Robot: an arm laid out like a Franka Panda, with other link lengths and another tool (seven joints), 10 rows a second.
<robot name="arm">
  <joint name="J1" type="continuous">
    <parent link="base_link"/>
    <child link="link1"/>
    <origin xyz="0 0 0.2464" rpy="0 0 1.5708"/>
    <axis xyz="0 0 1"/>
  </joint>
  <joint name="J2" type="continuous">
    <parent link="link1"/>
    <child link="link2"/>
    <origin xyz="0 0 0" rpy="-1.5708 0 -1.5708"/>
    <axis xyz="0 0 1"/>
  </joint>
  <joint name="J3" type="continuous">
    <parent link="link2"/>
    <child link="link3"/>
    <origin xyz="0 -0.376 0" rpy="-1.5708 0 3.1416"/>
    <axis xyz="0 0 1"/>
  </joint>
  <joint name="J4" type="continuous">
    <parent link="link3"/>
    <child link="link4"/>
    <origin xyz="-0.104 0 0" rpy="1.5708 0 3.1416"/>
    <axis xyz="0 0 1"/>
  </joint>
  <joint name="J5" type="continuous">
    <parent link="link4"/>
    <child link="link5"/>
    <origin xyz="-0.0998 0.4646 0" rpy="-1.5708 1.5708 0"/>
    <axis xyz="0 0 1"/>
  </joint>
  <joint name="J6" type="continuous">
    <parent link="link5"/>
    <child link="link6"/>
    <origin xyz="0 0 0" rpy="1.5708 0 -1.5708"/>
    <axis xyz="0 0 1"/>
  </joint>
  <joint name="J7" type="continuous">
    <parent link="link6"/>
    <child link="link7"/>
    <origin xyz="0.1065 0 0" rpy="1.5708 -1.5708 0"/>
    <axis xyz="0 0 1"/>
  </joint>
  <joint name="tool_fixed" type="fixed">
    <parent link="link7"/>
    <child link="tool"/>
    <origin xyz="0.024 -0.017 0.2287" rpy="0.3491 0 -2.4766"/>
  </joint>
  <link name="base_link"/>
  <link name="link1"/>
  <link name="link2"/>
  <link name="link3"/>
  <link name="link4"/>
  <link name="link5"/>
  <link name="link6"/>
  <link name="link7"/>
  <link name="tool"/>
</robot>
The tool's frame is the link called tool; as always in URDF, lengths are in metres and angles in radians. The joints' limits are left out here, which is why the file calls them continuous.
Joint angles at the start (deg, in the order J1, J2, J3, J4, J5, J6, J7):
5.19, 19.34, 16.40, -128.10, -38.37, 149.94, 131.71
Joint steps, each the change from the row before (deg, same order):
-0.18, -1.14, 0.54, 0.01, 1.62, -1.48, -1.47
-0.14, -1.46, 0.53, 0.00, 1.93, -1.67, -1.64
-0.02, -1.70, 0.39, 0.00, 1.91, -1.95, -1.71
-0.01, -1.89, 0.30, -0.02, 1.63, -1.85, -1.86
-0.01, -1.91, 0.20, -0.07, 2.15, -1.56, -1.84
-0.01, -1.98, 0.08, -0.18, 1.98, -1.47, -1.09
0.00, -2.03, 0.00, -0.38, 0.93, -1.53, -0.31
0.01, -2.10, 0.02, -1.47, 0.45, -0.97, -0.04
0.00, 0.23, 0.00, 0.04, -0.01, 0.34, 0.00
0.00, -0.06, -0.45, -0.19, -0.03, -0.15, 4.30
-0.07, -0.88, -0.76, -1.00, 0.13, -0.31, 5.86
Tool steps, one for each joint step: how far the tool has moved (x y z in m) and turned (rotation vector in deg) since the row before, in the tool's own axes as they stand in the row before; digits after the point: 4 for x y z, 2 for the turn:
0.0025, -0.0031, -0.0104, -0.49, -0.24, -0.08
0.0031, -0.0038, -0.0132, -0.46, -0.21, 0.00
0.0036, -0.0032, -0.0155, -0.61, -0.15, -0.09
0.0047, -0.0032, -0.0173, -0.47, -0.01, -0.46
0.0040, -0.0030, -0.0172, -0.12, -0.13, 0.10
0.0035, -0.0017, -0.0174, -0.10, 0.14, 0.72
0.0030, 0.0010, -0.0170, -0.49, 0.59, 0.53
-0.0041, 0.0073, -0.0121, -0.80, 0.32, 0.20
-0.0002, -0.0009, 0.0019, 0.23, -0.06, -0.03
0.0000, 0.0048, 0.0008, -0.41, 1.50, 4.41
0.0001, 0.0113, -0.0023, -0.82, 2.25, 6.26

